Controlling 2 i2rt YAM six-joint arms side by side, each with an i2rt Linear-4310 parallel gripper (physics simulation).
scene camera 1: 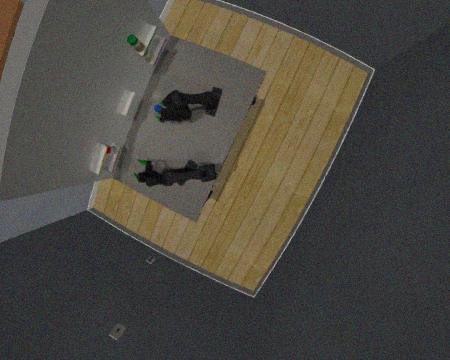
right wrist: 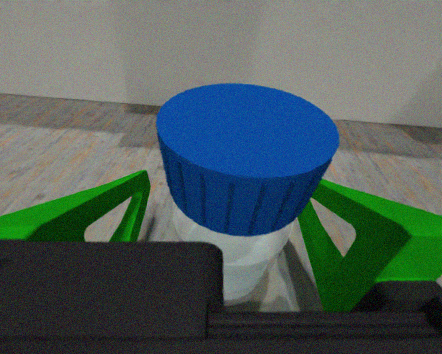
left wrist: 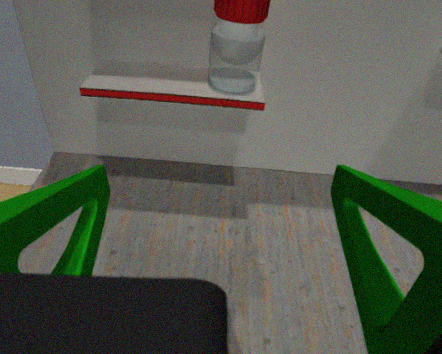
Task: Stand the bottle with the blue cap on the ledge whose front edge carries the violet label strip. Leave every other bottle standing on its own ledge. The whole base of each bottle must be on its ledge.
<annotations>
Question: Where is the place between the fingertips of the right gripper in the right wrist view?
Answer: At 220,178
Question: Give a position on a blue-capped bottle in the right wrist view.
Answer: At 241,161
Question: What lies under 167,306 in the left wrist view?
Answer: The left gripper.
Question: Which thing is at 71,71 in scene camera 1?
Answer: A wall.
</annotations>
